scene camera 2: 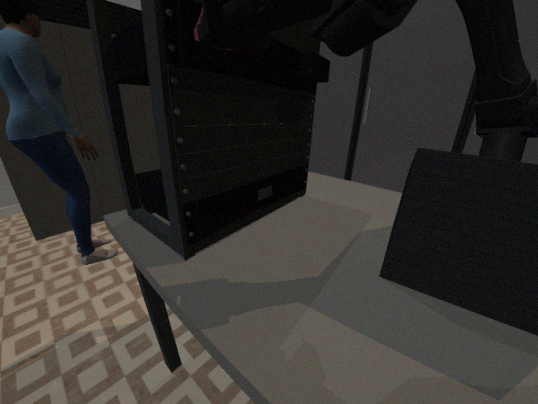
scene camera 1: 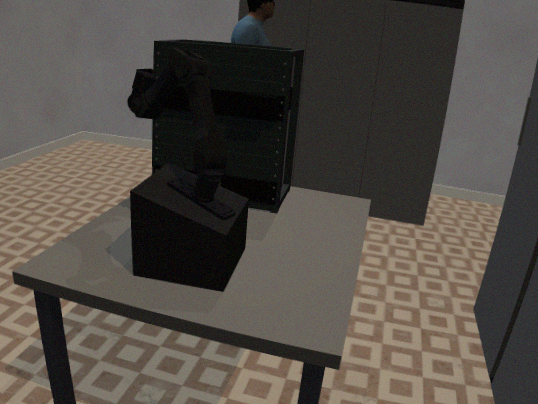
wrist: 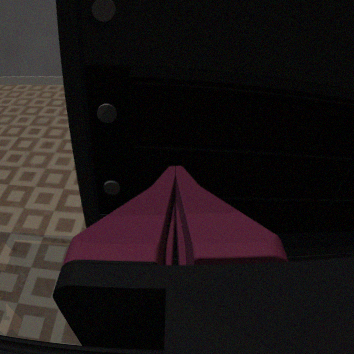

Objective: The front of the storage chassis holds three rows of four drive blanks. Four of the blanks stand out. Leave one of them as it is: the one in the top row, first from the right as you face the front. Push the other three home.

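Observation:
The storage chassis is a black unit in the rack; its front is very dark. In the wrist view faint horizontal lines cross it. Single drive blanks, and which of them stand out, cannot be made out. My gripper has magenta fingers with their tips together; it is shut and empty. It is in front of the chassis, near the rack's left post. In the scene camera 2 view a magenta finger shows at the upper left, before the dark front. In the scene camera 1 view the arm hides the fingers. Contact cannot be told.
The rack stands on the table, with screws along its posts. Dark panels fill it above and below the chassis. The arm stands on a black block. A person is behind the rack.

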